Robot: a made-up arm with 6 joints. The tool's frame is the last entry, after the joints.
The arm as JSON. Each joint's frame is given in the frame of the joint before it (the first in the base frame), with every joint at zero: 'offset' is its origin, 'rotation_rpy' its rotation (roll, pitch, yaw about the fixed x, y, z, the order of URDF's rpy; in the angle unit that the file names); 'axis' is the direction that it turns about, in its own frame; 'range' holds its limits. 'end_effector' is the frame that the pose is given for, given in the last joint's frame.
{
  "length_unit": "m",
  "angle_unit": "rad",
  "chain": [
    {
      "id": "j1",
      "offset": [
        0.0,
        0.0,
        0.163
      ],
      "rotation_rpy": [
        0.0,
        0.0,
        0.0
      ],
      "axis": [
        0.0,
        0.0,
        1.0
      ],
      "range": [
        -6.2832,
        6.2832
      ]
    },
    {
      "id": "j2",
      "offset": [
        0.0,
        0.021,
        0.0
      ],
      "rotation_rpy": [
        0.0,
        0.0,
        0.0
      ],
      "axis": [
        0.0,
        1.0,
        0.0
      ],
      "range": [
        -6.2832,
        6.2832
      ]
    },
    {
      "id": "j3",
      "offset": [
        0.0,
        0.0,
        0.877
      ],
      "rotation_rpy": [
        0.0,
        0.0,
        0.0
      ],
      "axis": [
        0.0,
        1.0,
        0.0
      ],
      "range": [
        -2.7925,
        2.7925
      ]
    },
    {
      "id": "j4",
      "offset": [
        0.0,
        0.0,
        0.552
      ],
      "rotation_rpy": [
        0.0,
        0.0,
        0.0
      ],
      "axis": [
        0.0,
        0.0,
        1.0
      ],
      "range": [
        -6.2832,
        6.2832
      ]
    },
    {
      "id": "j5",
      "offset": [
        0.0,
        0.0,
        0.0
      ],
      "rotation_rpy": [
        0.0,
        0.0,
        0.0
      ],
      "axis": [
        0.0,
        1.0,
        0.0
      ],
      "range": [
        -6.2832,
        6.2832
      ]
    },
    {
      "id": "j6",
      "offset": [
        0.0,
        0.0,
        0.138
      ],
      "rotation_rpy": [
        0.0,
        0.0,
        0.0
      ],
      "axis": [
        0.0,
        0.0,
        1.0
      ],
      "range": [
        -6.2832,
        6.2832
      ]
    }
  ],
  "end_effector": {
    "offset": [
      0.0,
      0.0,
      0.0
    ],
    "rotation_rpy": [
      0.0,
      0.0,
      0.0
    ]
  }
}
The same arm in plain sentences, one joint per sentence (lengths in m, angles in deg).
The arm has six revolute joints in a row. What follows holds with every joint at zero, and every direction is one of the base frame's. The first joint sits 0.163 m along +z from the base frame's origin and turns about +z, from -360 to 360 deg. The second joint sits 0.021 m along +y from the first joint and turns about +y, from -360 to 360 deg. The third joint sits 0.877 m along +z from the second joint and turns about +y, from -160 to 160 deg. The fourth joint sits 0.552 m along +z from the third joint and turns about +z, from -360 to 360 deg. The fifth joint sits at the same point as the fourth joint and turns about +y, from -360 to 360 deg. The sixth joint sits 0.138 m along +z from the fifth joint and turns about +z, from -360 to 360 deg. The tool frame, which is the frame that the pose is given for, sits at the same point as the sixth joint; its axes are parallel to the base frame's.
